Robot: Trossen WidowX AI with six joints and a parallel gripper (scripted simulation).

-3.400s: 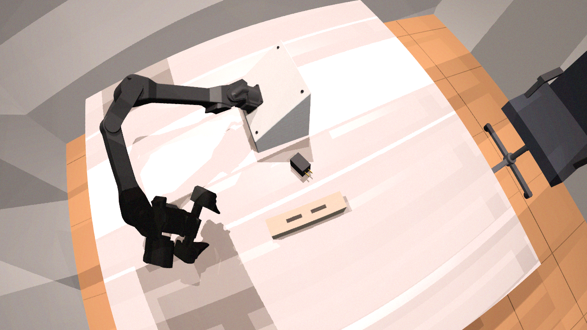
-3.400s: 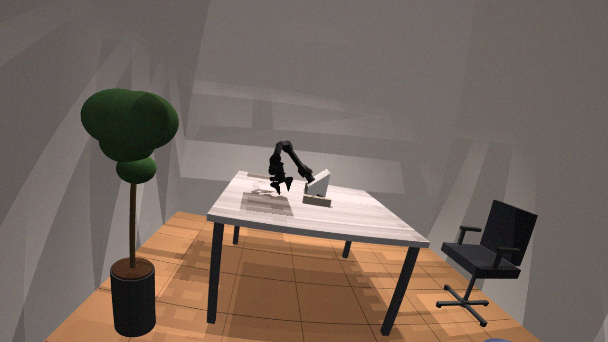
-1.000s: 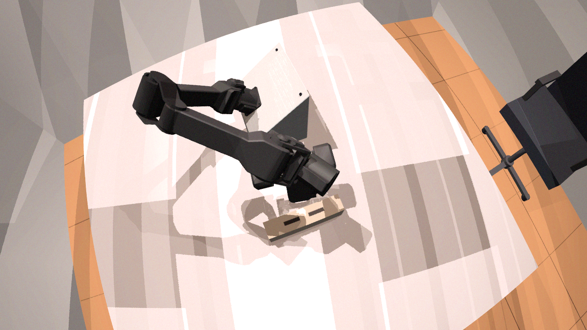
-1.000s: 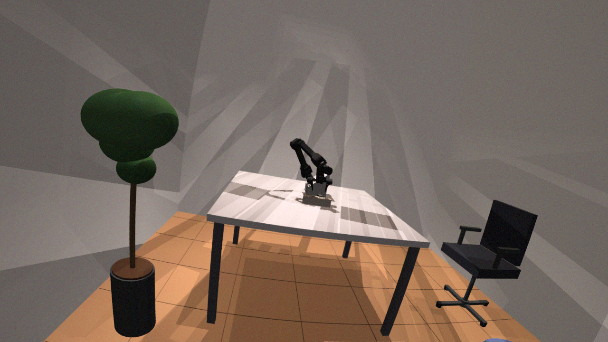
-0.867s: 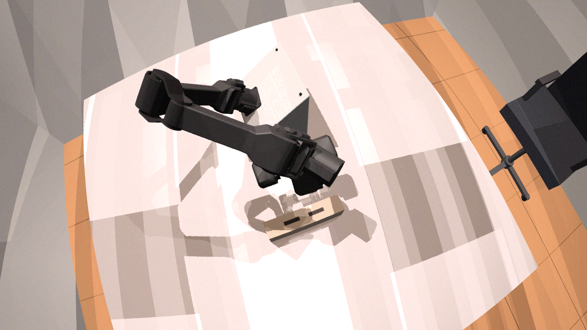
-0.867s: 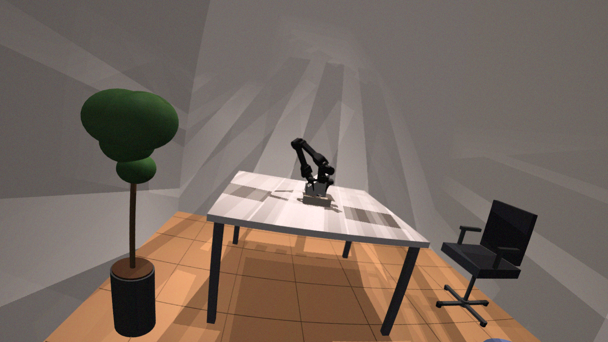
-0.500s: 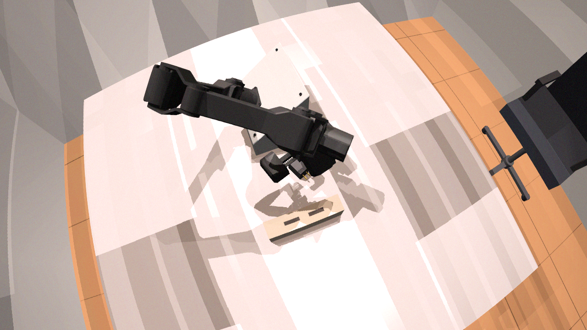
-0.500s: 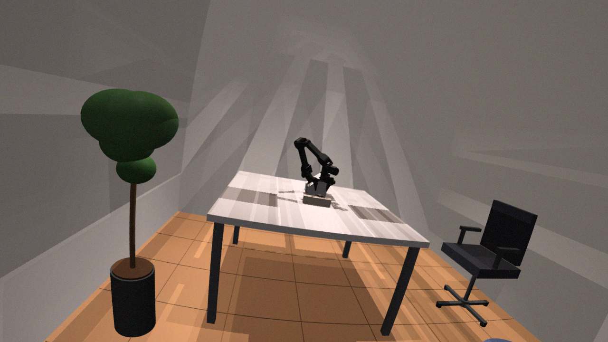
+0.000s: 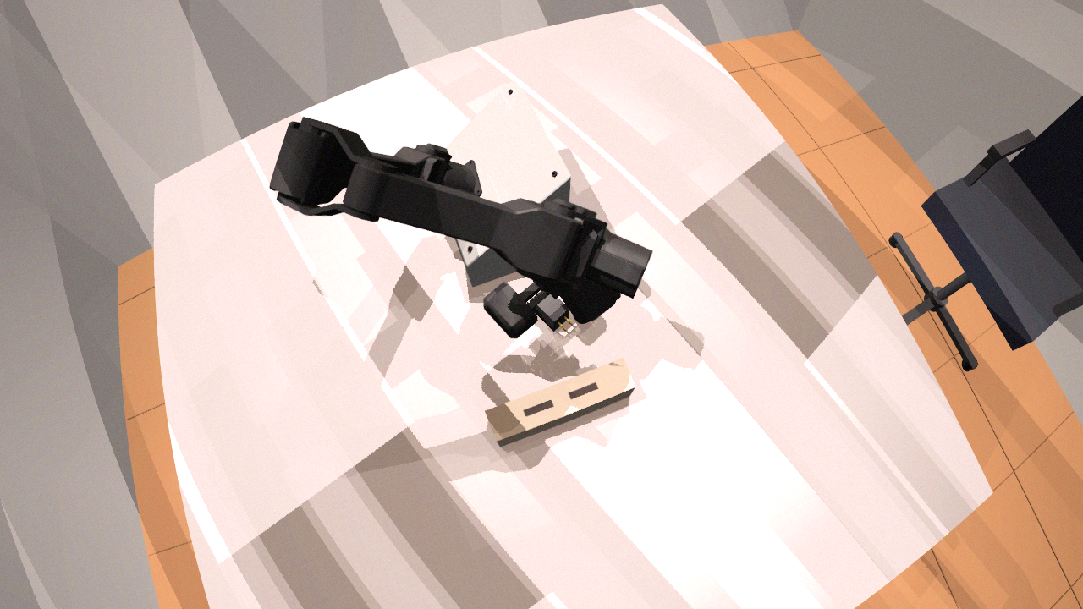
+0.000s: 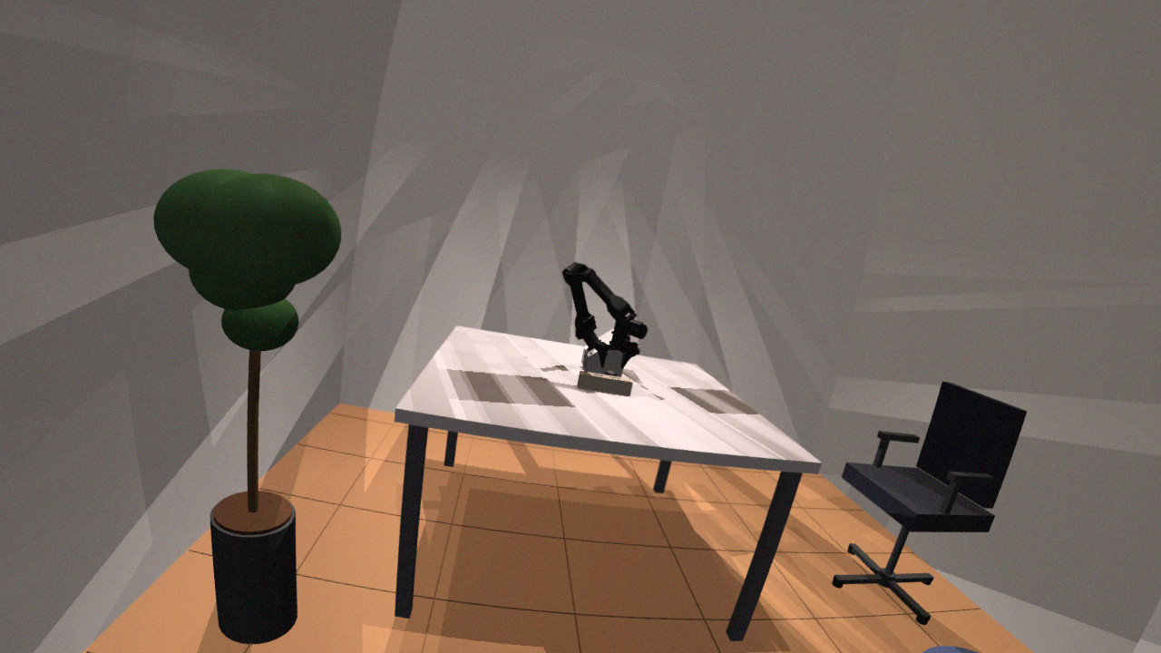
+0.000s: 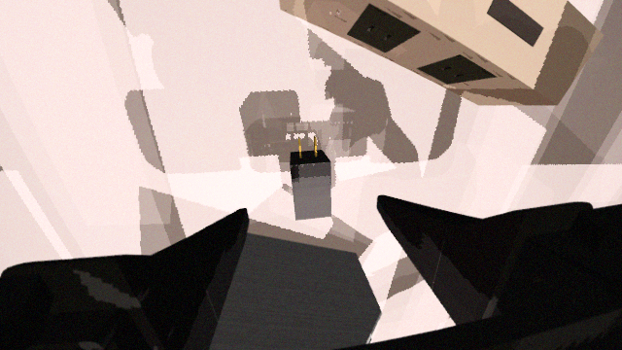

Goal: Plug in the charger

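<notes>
Right now my gripper tip is 40 mm above the black two-prong charger, 20 mm short of it and 10 mm to the right of it.
</notes>
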